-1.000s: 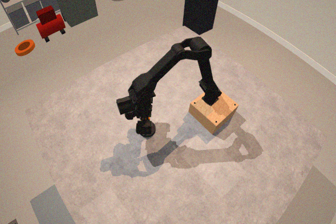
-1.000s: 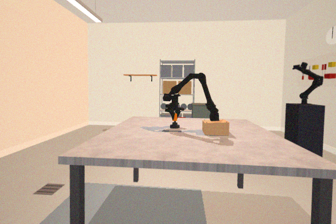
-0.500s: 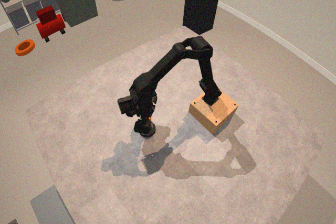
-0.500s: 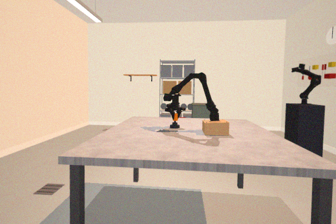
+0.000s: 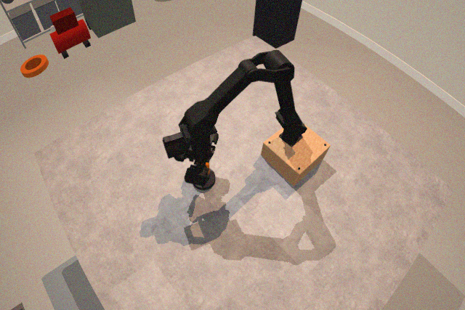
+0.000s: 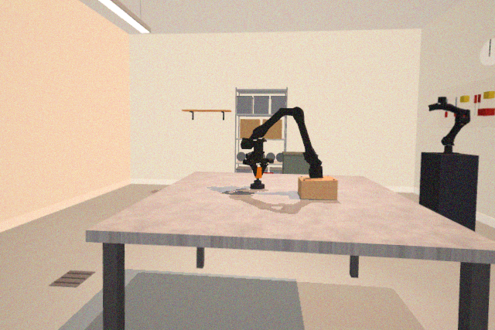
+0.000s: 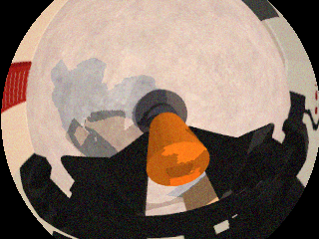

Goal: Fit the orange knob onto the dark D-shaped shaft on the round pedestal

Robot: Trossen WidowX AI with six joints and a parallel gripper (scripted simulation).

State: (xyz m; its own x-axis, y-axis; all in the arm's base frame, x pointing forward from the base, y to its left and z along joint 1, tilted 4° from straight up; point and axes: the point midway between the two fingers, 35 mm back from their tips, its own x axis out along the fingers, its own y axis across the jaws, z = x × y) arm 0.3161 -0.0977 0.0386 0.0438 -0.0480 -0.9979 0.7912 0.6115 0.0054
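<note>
Right now the orange knob is 2 cm above my gripper tip. Also, from my gripper tip: dark round pedestal (4 cm below).
</note>
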